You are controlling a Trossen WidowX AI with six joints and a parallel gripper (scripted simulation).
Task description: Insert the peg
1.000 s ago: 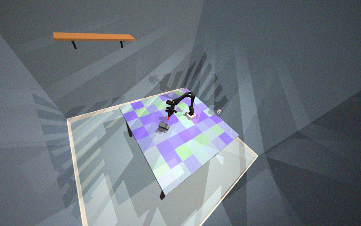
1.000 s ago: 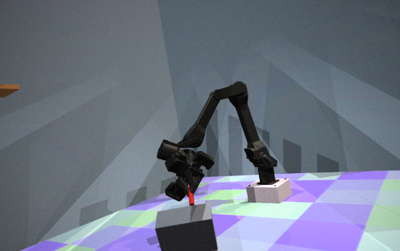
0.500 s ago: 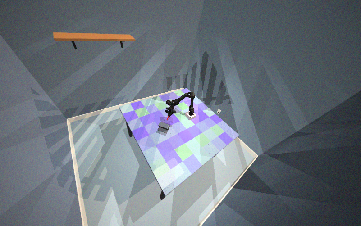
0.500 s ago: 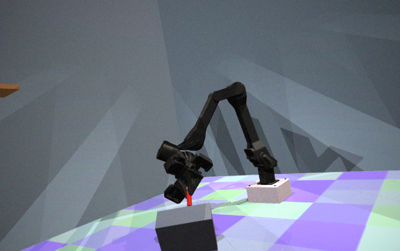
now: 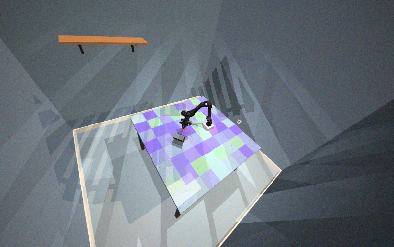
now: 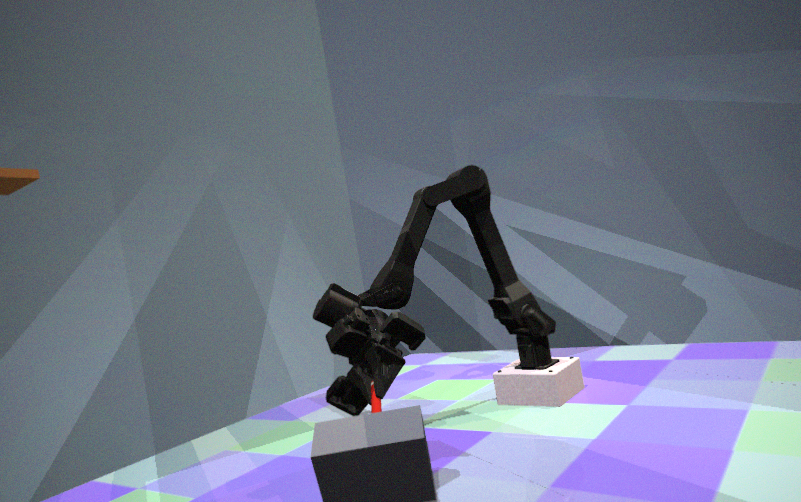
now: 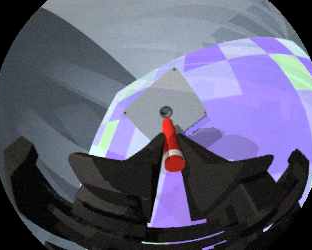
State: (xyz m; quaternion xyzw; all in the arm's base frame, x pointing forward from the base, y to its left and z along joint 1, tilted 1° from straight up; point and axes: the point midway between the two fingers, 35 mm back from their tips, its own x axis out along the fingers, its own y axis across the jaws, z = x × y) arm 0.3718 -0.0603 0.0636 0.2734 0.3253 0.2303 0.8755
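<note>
Right now the grey sloped panel is 80 mm ahead of my gripper tip, 70 mm to the left of it and 50 mm below it. The rest, counted from my gripper tip: red peg 10 mm behind, 10 mm to the right, 10 mm above.
</note>
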